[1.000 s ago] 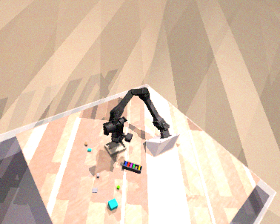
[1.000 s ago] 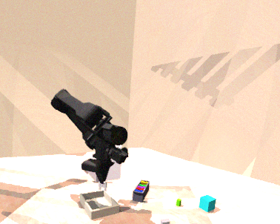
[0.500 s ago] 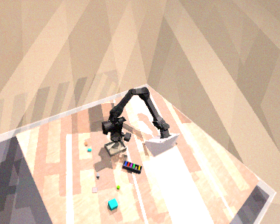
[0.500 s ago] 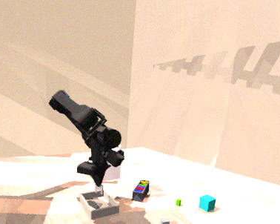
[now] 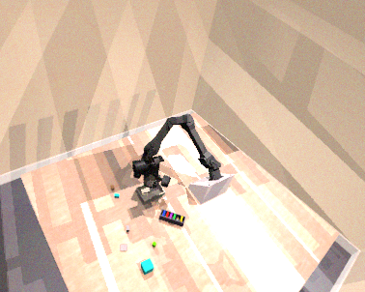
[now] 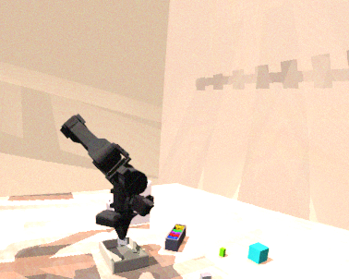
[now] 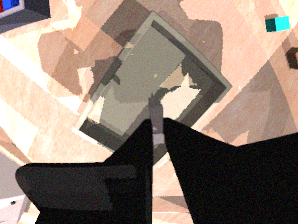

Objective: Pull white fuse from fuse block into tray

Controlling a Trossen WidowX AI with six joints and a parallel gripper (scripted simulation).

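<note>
Right now my gripper tip is 10 mm above the white fuse. Round my gripper tip: small green piece 170 mm ahead, 250 mm to the left, 50 mm below; small cyan piece 160 mm ahead, 90 mm to the right, 50 mm below; grey tray 60 mm below.
</note>
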